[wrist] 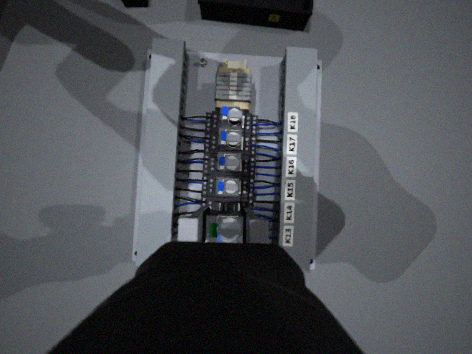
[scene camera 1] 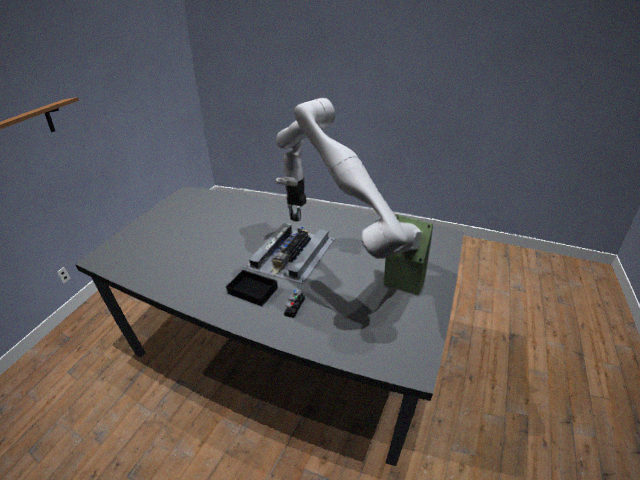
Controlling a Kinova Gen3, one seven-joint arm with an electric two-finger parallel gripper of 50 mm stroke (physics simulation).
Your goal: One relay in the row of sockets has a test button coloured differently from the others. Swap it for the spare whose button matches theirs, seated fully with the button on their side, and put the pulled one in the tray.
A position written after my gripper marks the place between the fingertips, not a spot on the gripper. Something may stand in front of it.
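My gripper (wrist: 225, 219) is visible to me in the wrist view, and with it I see a black tray (scene camera 1: 251, 287).
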